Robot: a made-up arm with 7 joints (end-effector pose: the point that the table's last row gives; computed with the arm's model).
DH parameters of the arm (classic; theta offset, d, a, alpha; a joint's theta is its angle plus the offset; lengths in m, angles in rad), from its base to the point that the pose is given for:
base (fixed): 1.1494 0 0.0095 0
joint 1: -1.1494 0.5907 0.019 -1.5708
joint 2: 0 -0.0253 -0.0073 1.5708
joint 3: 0 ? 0.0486 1.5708
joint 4: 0 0.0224 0.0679 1.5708
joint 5: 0 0.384 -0.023 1.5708
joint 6: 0 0.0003 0.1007 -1.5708
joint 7: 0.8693 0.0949 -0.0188 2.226
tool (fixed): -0.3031 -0.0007 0 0
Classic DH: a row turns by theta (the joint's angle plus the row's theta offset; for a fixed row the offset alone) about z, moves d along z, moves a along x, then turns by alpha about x.
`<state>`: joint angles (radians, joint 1 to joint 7).
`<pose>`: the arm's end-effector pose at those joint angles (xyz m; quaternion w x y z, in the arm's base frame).
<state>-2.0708 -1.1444 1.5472 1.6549 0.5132 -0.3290 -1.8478</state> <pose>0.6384 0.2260 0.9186 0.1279 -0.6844 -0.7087 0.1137</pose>
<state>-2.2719 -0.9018 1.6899 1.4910 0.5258 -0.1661 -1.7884</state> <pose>0.6339 -0.0213 0.9172 0.3382 -0.7371 -0.5845 -0.0249</pose>
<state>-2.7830 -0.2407 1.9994 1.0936 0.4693 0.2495 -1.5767</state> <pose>0.3852 -0.3632 0.8202 0.6652 -0.5680 -0.2772 -0.3975</pose>
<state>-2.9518 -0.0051 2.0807 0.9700 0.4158 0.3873 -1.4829</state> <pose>0.2868 -0.3858 0.7969 0.7074 -0.4612 -0.2110 -0.4923</pose>
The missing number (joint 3, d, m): 0.4249
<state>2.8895 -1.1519 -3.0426 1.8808 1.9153 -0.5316 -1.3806</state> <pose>0.6682 -0.2058 0.4059 0.3855 -0.2699 0.0047 -0.8824</pose>
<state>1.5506 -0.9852 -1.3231 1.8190 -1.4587 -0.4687 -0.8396</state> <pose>0.4385 -0.3925 1.0682 0.2138 -0.1837 -0.9073 -0.3121</pose>
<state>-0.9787 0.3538 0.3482 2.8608 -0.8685 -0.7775 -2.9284</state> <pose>0.1861 -0.2058 1.3783 0.5576 0.7864 0.0670 -0.2570</pose>
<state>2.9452 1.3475 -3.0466 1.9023 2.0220 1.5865 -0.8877</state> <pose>-0.5471 0.2743 1.1782 0.6621 0.3571 -0.5979 0.2769</pose>
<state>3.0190 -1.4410 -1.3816 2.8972 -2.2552 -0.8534 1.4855</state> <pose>0.7524 0.0845 0.7751 0.6128 0.6498 -0.2152 -0.3948</pose>
